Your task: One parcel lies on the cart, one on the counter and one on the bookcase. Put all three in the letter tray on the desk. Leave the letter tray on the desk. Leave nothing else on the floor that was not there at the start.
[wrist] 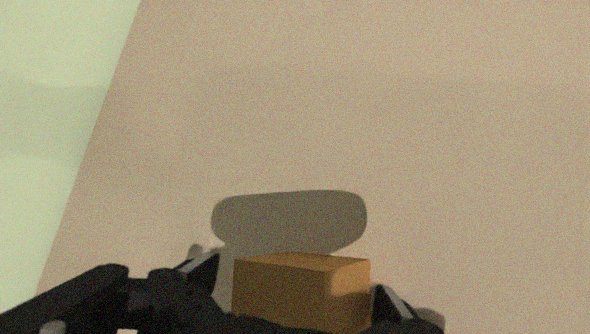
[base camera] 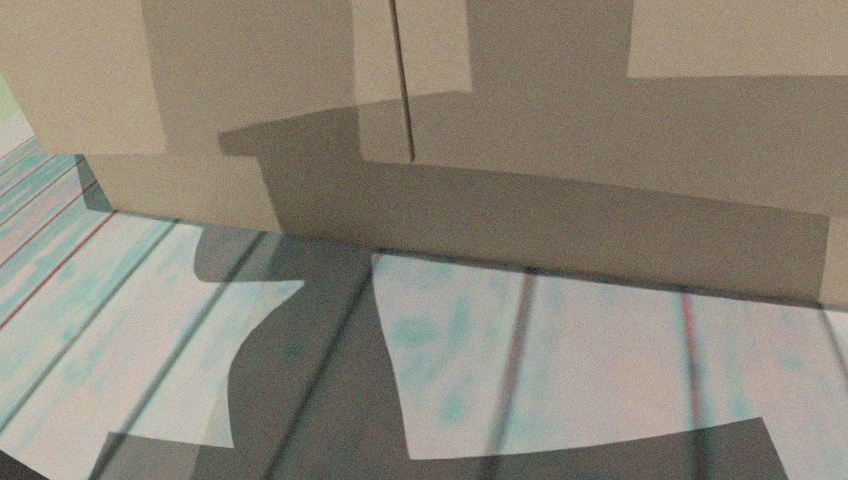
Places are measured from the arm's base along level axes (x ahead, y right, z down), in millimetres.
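Pixels of known places: gripper, fingertip midpoint: [wrist: 293,287].
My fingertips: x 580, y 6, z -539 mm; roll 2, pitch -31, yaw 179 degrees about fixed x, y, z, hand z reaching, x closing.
Ahead of a thing's pixels: the offset from my fingertips to its top centre. "spot": to the spot under its first point. Level surfaces: height alone.
An orange-brown box-shaped parcel @[spot: dx -20, dy +10, dz -27 mm] [wrist: 300,292] rests on a beige top @[dz +25 mm] [wrist: 350,125] in the wrist view, near the bottom centre. My gripper [wrist: 293,287] is open, with one finger on each side of the parcel. The right finger is very near the parcel's right side, and a wider gap shows at the left finger. The parcel's lower part is hidden by the gripper. In the base camera view the gripper, the letter tray and the parcels do not show.
A beige cabinet front @[spot: dx -183, dy +48, dz +748 mm] [base camera: 535,136] with a dark vertical seam stands close ahead in the base camera view. Its left end shows at the far left, with plank floor @[dz +935 mm] [base camera: 606,356] running past it. Dark shadows fall on both. A pale green area [wrist: 45,120] lies beyond the top's left edge.
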